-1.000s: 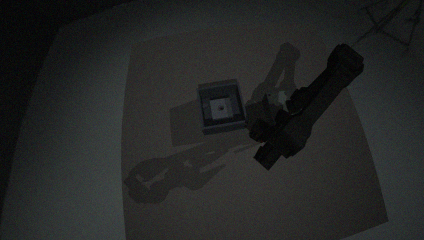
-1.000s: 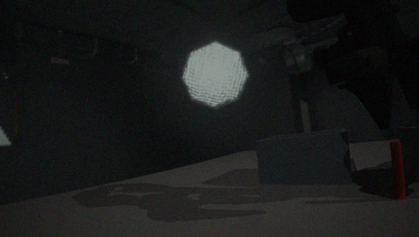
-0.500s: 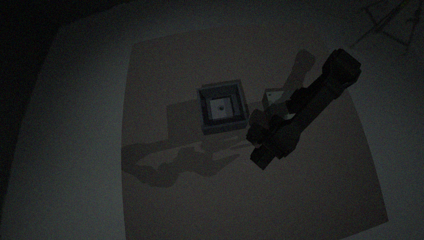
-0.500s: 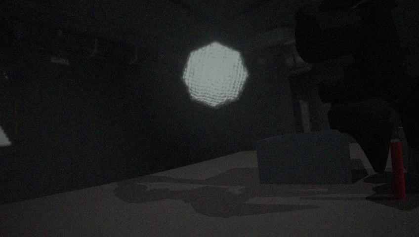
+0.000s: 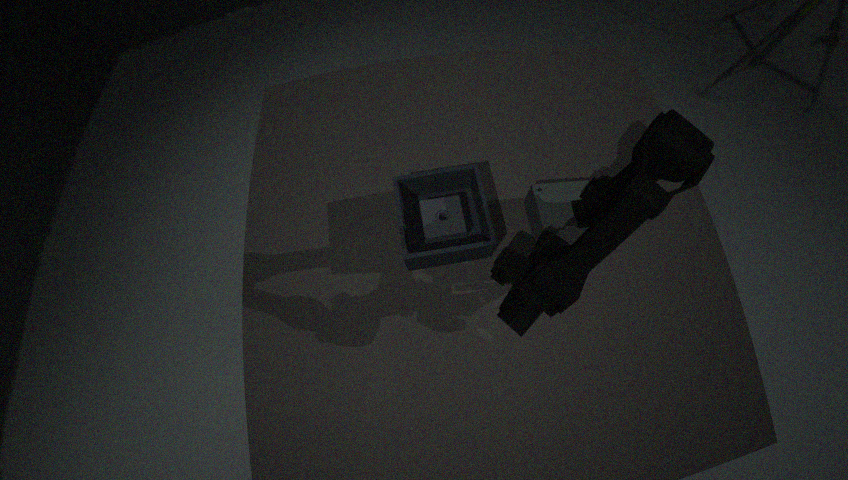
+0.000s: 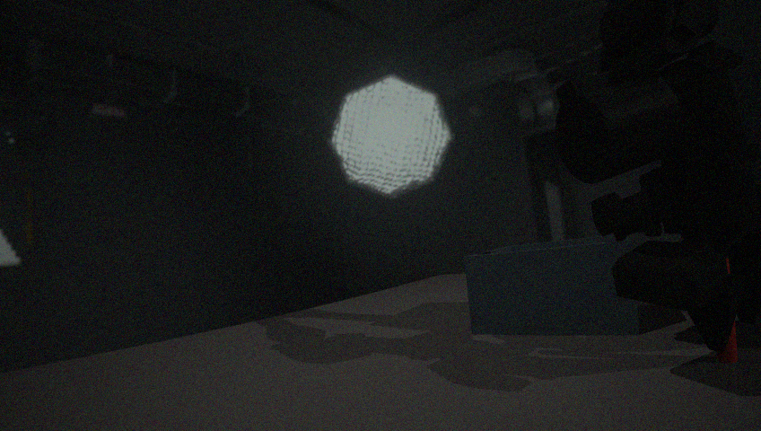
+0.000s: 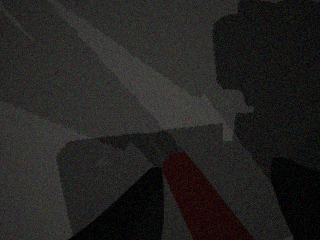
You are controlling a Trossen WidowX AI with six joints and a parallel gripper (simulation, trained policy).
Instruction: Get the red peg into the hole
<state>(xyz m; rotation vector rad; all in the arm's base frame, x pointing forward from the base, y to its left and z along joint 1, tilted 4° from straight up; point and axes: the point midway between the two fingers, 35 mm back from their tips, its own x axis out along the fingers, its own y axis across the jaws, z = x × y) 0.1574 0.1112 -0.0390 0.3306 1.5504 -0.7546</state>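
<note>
Now: the pale plate 170 mm ahead of my gripper tip, 160 mm to the right of it and 30 mm above it. Round my gripper tip: dark box 170 mm ahead, 160 mm to the right, 10 mm above; then red peg 20 mm above, 10 mm to the left, 10 mm ahead.
</note>
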